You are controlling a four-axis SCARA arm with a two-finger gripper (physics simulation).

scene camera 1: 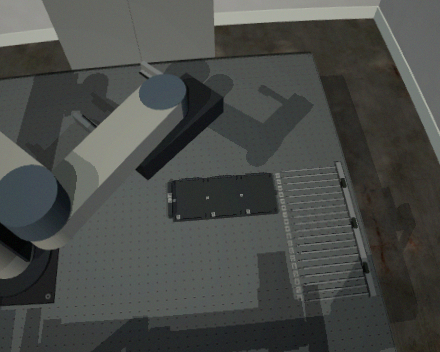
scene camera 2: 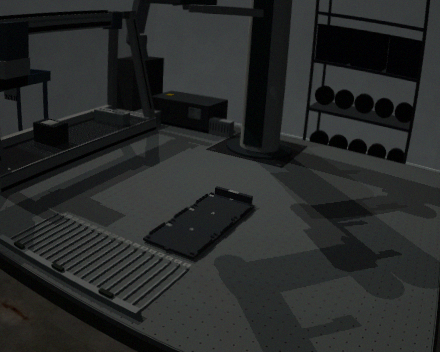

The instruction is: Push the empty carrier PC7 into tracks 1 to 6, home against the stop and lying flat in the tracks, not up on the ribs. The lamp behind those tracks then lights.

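Frame: origin at the arm's base, x ahead, y left, z up, level; centimetres.
Seen in the pictures: gripper, between the fingertips: (scene camera 1: 110,90) (scene camera 2: 251,12); arm's base, origin of its link: (scene camera 1: 12,256) (scene camera 2: 259,151).
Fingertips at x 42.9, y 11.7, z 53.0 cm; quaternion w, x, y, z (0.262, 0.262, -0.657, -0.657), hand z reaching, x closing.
Observation:
Pixels of each thing's top centre, then the offset from my fingertips to it. "*": a spot on its surface instead.
- dark flat carrier PC7, centre of its top: (scene camera 2: 204,213) (scene camera 1: 222,193) dx +21.1, dy +1.2, dz -48.7 cm
- ribbed track plate, a spot on its surface: (scene camera 2: 135,311) (scene camera 1: 339,163) * dx +59.1, dy +9.1, dz -50.3 cm
- black box, a spot on its surface: (scene camera 2: 51,132) * dx +13.6, dy -64.4, dz -41.8 cm
The dark flat carrier PC7 (scene camera 1: 225,197) (scene camera 2: 202,225) lies on the table, its raised end piece away from the tracks. Its other end is at the numbered entrance of the ribbed track plate (scene camera 1: 338,167) (scene camera 2: 135,311), at the far end of the row in the scene camera 1 view. Its body lies outside the tracks. The track numbers are too small to read. Three small dark blocks, none lit, sit along the stop bar. My gripper (scene camera 1: 117,95) is partly hidden by the arm, up and left of the carrier; its two fingers stand wide apart, with nothing seen between them.
The arm (scene camera 1: 120,135) reaches over the table left of the carrier. Its column (scene camera 2: 265,85) stands at the back in the scene camera 2 view. A shallow framed tray (scene camera 2: 80,151) holding a black box (scene camera 2: 51,132) is at the left. Shadows cross the table.

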